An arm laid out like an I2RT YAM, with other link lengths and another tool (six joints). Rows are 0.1 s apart.
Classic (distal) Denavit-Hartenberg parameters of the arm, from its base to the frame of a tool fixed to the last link. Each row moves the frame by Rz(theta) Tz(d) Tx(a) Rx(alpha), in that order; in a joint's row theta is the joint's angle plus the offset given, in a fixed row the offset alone. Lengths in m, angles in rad.
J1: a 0.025  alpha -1.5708  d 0.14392  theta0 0
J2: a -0.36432  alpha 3.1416  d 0  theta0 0
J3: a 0.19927  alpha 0  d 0  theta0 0.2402
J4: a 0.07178  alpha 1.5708  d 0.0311  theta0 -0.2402
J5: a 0  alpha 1.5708  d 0.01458  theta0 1.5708
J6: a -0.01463  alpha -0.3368  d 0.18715  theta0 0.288
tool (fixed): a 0  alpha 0  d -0.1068  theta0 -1.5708
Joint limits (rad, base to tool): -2.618..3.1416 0..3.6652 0..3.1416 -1.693..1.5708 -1.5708..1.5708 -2.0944..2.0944
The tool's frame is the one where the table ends.
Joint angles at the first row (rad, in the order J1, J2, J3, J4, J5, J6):
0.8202, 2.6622, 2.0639, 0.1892, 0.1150, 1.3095
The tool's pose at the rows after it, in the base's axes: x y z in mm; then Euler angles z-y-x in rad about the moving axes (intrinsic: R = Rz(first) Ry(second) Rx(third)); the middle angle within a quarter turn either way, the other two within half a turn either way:
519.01 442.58 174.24 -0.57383 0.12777 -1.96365
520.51 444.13 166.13 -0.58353 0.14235 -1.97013
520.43 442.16 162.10 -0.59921 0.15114 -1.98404
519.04 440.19 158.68 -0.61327 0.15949 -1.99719
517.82 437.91 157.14 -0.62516 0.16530 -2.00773
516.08 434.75 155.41 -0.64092 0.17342 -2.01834
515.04 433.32 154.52 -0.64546 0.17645 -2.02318
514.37 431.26 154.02 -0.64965 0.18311 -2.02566
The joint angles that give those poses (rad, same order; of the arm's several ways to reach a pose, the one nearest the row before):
0.8199, 2.6803, 2.0890, 0.1758, 0.1241, 1.3316
0.8205, 2.6999, 2.1100, 0.1636, 0.1273, 1.3477
0.8199, 2.7028, 2.1096, 0.1504, 0.1364, 1.3592
0.8207, 2.7014, 2.0999, 0.1431, 0.1451, 1.3707
0.8207, 2.6970, 2.0889, 0.1373, 0.1522, 1.3793
0.8207, 2.6901, 2.0710, 0.1350, 0.1615, 1.3919
0.8207, 2.6862, 2.0598, 0.1366, 0.1636, 1.3959
0.8193, 2.6809, 2.0467, 0.1402, 0.1626, 1.4027

